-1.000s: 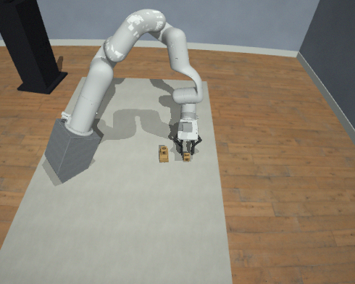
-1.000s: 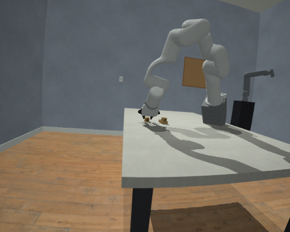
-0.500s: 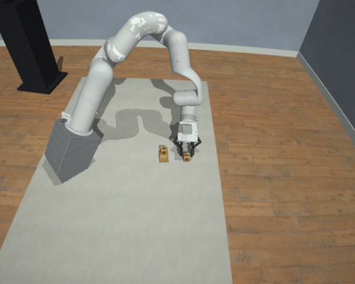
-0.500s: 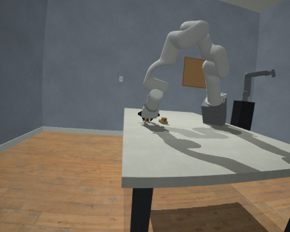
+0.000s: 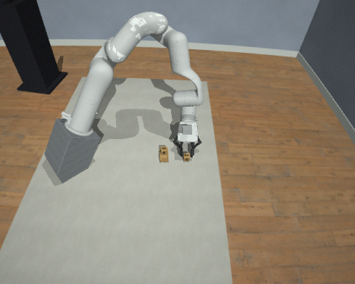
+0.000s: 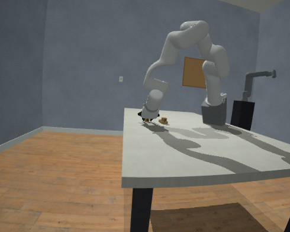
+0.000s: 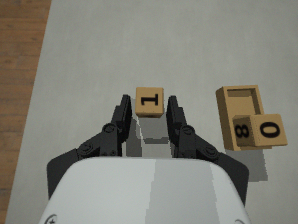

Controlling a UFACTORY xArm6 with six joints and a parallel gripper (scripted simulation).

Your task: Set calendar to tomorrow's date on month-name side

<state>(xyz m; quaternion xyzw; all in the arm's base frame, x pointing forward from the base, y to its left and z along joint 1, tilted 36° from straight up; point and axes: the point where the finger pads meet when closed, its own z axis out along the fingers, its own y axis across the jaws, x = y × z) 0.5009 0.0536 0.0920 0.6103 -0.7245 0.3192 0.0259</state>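
Right now my hand is 20 mm to the left of the wooden digit cube and 10 mm above it. The rest, counted from my hand: wooden calendar tray 110 mm behind, 20 mm to the right, 20 mm below.
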